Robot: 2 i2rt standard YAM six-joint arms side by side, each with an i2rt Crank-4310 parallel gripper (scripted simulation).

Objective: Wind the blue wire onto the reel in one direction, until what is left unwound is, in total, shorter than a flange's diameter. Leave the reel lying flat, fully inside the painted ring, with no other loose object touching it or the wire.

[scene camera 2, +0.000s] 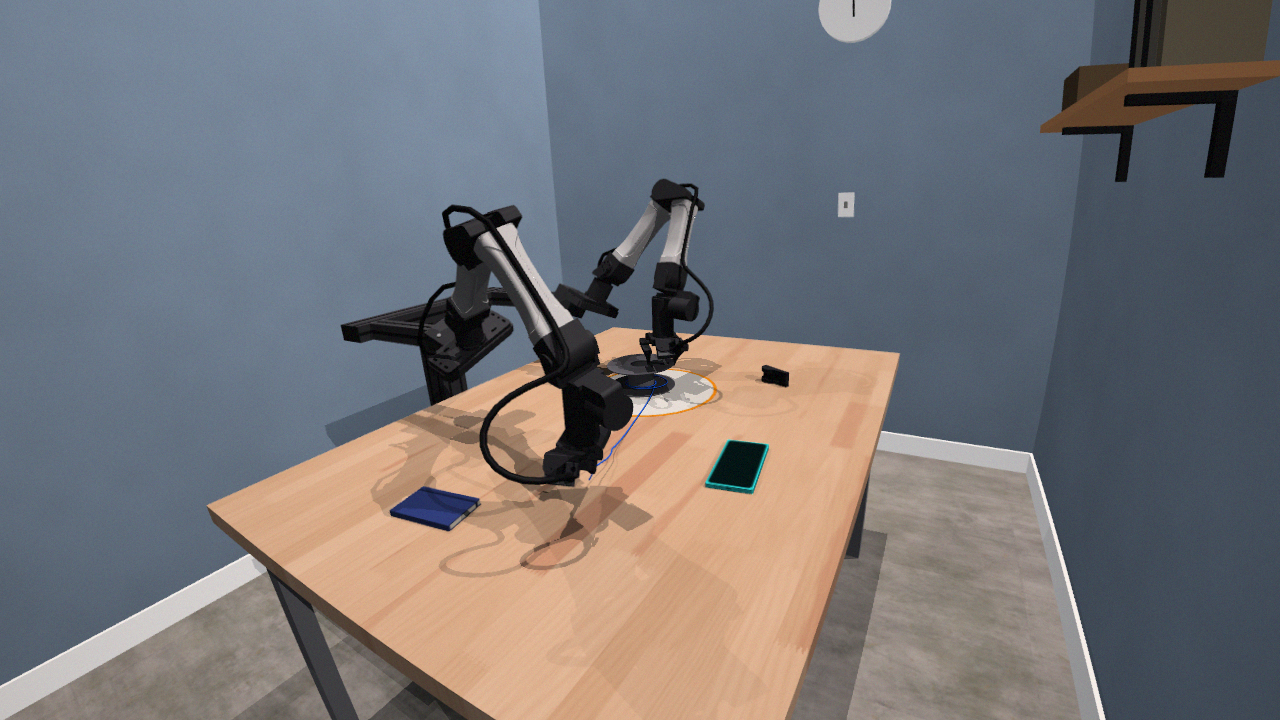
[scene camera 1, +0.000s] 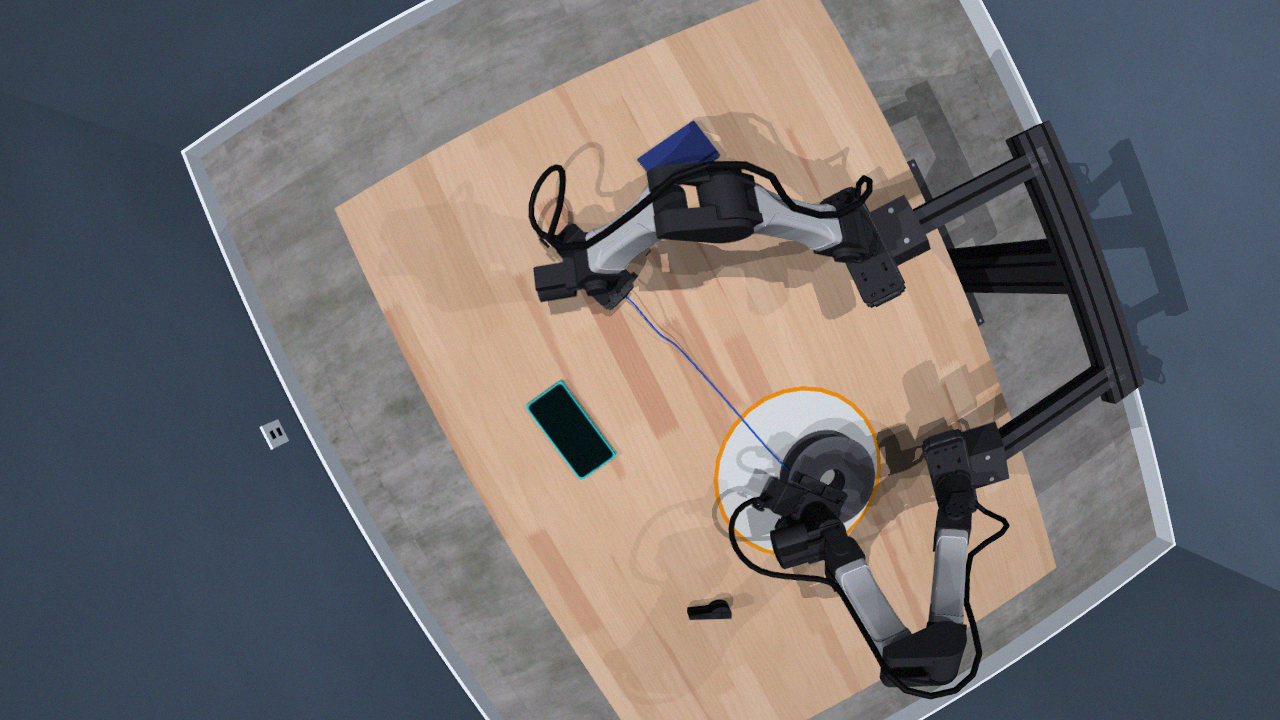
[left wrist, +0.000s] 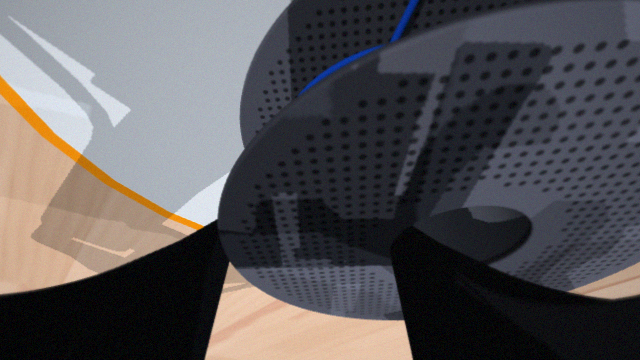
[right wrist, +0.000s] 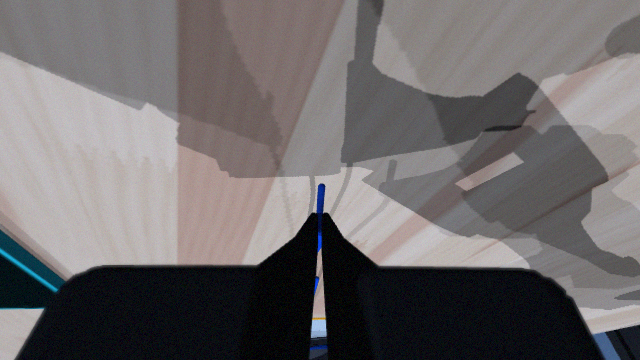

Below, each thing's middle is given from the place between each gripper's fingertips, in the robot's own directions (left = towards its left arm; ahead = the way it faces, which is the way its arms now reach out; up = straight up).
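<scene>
Dark grey reel [scene camera 1: 856, 476]: from my left hand [scene camera 1: 818, 507], 20 mm below, 40 mm behind, 40 mm to the right.
My right hand [scene camera 2: 593, 472]: 10 mm above the dark grey reel, 210 mm past it, 510 mm to the right of it.
</scene>
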